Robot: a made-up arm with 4 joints.
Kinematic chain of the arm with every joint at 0, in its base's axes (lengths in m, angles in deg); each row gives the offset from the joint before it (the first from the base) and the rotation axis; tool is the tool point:
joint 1: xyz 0 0 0.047 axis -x
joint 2: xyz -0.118 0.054 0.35 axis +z
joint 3: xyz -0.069 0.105 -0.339 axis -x
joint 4: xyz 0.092 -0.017 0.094 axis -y
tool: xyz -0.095 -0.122 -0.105
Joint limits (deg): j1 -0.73..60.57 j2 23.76..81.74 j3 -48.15..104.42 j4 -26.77..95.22
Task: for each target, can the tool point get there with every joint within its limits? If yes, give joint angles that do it. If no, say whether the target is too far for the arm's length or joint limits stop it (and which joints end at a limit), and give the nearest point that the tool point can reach.
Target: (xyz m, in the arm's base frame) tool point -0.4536 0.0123 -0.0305
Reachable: no: joint limits stop it (at a limit: joint 1, joint 3, joint 4) | nearest point -0.3292 0.1501 0.0555 | short by 0.205 m
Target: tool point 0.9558 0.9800 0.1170
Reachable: no: too far | nearest point -0.0531 0.2828 0.0672 | short by 1.227 m
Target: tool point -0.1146 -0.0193 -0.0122
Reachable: yes | joints 21.26 74.70 -19.38 12.14
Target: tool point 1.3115 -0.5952 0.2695
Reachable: no: too far | nearest point 0.0172 0.0105 -0.0446 | short by 1.463 m
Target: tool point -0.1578 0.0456 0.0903
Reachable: yes | joints 50.64 35.09 28.23 3.07
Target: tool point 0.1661 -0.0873 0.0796
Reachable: no: joint limits stop it (at a limit: joint 1, joint 2, joint 4) | nearest point 0.0193 0.0238 -0.0317 | short by 0.215 m
